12 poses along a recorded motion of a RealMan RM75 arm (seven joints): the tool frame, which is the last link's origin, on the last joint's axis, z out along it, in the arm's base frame.
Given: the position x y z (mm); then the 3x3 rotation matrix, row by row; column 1 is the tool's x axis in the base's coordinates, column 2 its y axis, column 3 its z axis. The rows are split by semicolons.
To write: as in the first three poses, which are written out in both.
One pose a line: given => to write
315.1, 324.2, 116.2; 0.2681, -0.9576, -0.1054; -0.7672, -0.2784, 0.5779; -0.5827, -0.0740, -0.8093 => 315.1, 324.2, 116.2, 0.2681, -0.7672, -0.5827, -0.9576, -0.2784, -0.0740
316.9, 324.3, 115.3; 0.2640, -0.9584, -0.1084; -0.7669, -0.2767, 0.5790; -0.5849, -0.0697, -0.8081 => 316.9, 324.3, 115.3, 0.2640, -0.7669, -0.5849, -0.9584, -0.2767, -0.0697
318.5, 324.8, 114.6; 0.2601, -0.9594, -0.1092; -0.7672, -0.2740, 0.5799; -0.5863, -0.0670, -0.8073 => 318.5, 324.8, 114.6, 0.2601, -0.7672, -0.5863, -0.9594, -0.2740, -0.0670
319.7, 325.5, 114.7; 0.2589, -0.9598, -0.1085; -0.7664, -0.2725, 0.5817; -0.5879, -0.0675, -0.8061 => 319.7, 325.5, 114.7, 0.2589, -0.7664, -0.5879, -0.9598, -0.2725, -0.0675
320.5, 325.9, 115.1; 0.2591, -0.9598, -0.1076; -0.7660, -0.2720, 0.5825; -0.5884, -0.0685, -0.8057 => 320.5, 325.9, 115.1, 0.2591, -0.7660, -0.5884, -0.9598, -0.2720, -0.0685
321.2, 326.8, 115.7; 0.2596, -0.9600, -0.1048; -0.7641, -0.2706, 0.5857; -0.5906, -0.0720, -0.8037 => 321.2, 326.8, 115.7, 0.2596, -0.7641, -0.5906, -0.9600, -0.2706, -0.0720
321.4, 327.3, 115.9; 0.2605, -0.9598, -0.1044; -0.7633, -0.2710, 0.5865; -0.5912, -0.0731, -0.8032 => 321.4, 327.3, 115.9, 0.2605, -0.7633, -0.5912, -0.9598, -0.2710, -0.0731
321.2, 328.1, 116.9; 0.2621, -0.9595, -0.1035; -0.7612, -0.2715, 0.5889; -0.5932, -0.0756, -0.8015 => 321.2, 328.1, 116.9, 0.2621, -0.7612, -0.5932, -0.9595, -0.2715, -0.0756
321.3, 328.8, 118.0; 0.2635, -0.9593, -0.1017; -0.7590, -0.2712, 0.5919; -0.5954, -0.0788, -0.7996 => 321.3, 328.8, 118.0, 0.2635, -0.7590, -0.5954, -0.9593, -0.2712, -0.0788
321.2, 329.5, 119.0; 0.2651, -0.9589, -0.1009; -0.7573, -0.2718, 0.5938; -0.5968, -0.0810, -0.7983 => 321.2, 329.5, 119.0, 0.2651, -0.7573, -0.5968, -0.9589, -0.2718, -0.0810
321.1, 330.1, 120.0; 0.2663, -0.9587, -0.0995; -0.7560, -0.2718, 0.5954; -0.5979, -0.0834, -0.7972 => 321.1, 330.1, 120.0, 0.2663, -0.7560, -0.5979, -0.9587, -0.2718, -0.0834
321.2, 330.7, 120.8; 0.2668, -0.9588, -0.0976; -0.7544, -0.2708, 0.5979; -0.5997, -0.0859, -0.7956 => 321.2, 330.7, 120.8, 0.2668, -0.7544, -0.5997, -0.9588, -0.2708, -0.0859
